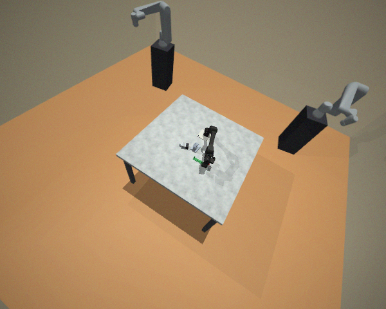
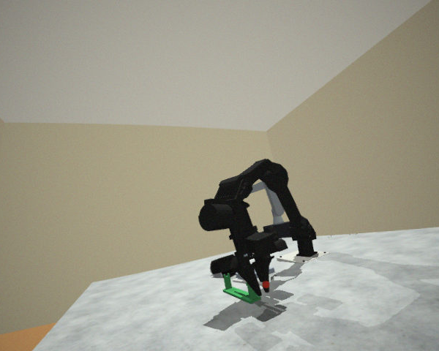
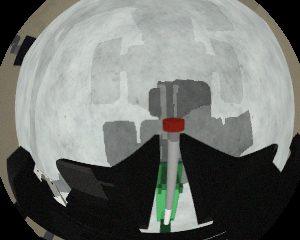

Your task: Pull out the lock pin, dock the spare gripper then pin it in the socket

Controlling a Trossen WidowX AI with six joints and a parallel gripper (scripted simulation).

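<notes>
The green cradle lies 10 cm to the right of my gripper tip and 2 cm behind it. From my gripper tip the other things lie so: spare gripper 33 cm to the right, 13 cm behind; mount socket 20 cm to the right, 16 cm behind, 3 cm above.
</notes>
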